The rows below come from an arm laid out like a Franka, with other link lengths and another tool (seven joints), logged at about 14 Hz.
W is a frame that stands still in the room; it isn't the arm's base.
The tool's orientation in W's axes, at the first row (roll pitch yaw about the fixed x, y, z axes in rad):
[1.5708, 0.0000, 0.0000]
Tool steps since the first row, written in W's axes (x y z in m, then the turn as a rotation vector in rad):
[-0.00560, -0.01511, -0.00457, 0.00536, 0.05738, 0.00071]
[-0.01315, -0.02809, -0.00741, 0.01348, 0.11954, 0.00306]
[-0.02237, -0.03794, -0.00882, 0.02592, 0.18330, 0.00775]
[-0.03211, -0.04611, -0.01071, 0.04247, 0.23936, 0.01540]
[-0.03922, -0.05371, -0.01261, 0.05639, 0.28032, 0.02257]
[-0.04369, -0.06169, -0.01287, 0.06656, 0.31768, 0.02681]
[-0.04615, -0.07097, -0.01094, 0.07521, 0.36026, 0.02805]
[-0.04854, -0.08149, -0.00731, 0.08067, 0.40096, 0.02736]
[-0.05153, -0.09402, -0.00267, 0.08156, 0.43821, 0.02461]
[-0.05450, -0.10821, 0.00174, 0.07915, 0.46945, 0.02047]
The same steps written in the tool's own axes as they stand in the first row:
[-0.00560, -0.00457, 0.01511, 0.00536, 0.00071, -0.05738]
[-0.01315, -0.00741, 0.02809, 0.01348, 0.00306, -0.11954]
[-0.02237, -0.00882, 0.03794, 0.02592, 0.00775, -0.18330]
[-0.03211, -0.01071, 0.04611, 0.04247, 0.01540, -0.23936]
[-0.03922, -0.01261, 0.05371, 0.05639, 0.02257, -0.28032]
[-0.04369, -0.01287, 0.06169, 0.06656, 0.02681, -0.31768]
[-0.04615, -0.01094, 0.07097, 0.07521, 0.02805, -0.36026]
[-0.04854, -0.00731, 0.08149, 0.08067, 0.02736, -0.40096]
[-0.05153, -0.00267, 0.09402, 0.08156, 0.02461, -0.43821]
[-0.05450, 0.00174, 0.10821, 0.07915, 0.02047, -0.46945]

